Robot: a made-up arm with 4 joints.
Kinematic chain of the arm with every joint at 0, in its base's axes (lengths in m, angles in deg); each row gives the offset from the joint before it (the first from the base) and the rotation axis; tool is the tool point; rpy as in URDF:
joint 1: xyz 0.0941 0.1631 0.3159 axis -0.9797 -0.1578 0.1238
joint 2: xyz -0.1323 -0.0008 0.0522 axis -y
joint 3: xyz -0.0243 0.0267 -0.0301 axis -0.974 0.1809 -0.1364
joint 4: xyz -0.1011 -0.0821 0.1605 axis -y
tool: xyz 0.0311 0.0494 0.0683 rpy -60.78 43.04 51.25
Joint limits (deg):
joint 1: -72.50..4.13
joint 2: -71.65..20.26
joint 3: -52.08..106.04
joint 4: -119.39..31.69
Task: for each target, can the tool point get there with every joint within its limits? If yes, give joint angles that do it. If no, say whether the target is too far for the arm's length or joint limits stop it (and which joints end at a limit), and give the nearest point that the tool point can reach.
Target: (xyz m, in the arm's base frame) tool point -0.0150 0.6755 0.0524
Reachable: no: too far | nearest point -0.0617 0.4452 0.2773 | short by 0.325 m
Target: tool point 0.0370 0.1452 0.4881
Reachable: yes | joints -38.45 -52.12 38.05 -85.70
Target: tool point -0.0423 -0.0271 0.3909
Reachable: yes | joints -50.21 -26.00 -27.88 -48.41
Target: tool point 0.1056 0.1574 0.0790
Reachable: no: joint limits stop it (at a limit: joint 1, joint 2) | nearest point 0.0018 -0.0095 0.2630 | short by 0.269 m
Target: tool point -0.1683 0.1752 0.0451
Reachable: no: joint limits stop it (at a limit: joint 1, joint 2, joint 3, joint 4) | nearest point -0.2300 0.0454 0.2388 | short by 0.241 m
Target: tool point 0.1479 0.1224 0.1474
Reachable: no: joint limits stop it (at a limit: joint 1, joint 2) | nearest point 0.0490 -0.0093 0.2924 | short by 0.219 m
